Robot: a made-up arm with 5 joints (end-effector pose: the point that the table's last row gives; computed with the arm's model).
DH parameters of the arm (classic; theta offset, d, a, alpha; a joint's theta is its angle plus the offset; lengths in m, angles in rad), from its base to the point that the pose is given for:
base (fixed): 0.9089 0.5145 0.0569 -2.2
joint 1: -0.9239 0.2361 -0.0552 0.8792
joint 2: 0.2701 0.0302 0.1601 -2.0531
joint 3: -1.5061 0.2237 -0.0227 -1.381
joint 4: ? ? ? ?
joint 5: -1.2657 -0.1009 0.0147 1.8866
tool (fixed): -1.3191 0.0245 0 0
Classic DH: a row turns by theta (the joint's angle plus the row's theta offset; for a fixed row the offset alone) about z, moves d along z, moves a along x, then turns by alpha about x.
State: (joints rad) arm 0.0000 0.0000 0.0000 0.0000 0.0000
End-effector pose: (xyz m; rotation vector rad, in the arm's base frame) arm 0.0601 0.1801 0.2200 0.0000 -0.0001 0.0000
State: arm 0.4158 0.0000 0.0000 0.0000 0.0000
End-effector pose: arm 0.0188 0.0962 0.1939 -0.2651 0.2065 -0.2447
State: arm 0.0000 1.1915 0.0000 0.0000 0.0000
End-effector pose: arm 0.0601 0.0308 0.2397 -1.1915 -0.0001 0.0001
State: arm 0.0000 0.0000 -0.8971 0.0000 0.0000
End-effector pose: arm 0.1278 0.3038 0.3159 -0.4160 -0.3322 0.7221
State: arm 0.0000 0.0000 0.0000 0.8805 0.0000
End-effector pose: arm 0.0467 0.2084 0.1325 0.1266 0.8345 0.2504
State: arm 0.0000 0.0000 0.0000 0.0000 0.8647
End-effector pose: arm 0.0691 0.1908 0.2016 -0.7960 0.2046 -0.2686
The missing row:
joint 4: -1.479 -0.1673 0.0265 -1.5671
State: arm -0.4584 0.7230 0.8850 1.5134 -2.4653
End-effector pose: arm -0.0672 0.1765 -0.0122 2.7355 -0.1197 -0.9215
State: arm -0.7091 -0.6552 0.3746 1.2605 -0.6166
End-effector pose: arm -0.0957 0.4352 0.3202 1.6889 1.2252 1.1781
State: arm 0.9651 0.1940 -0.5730 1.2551 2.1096
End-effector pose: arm -0.1228 -0.0517 0.1326 2.2588 -1.5078 -1.0579
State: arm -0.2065 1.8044 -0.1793 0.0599 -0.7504
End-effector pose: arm 0.1054 0.0435 0.3095 -1.0548 0.0593 0.4094
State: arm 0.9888 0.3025 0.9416 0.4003 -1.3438
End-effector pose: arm -0.3075 0.0131 0.1985 0.5787 -0.4714 -1.1475
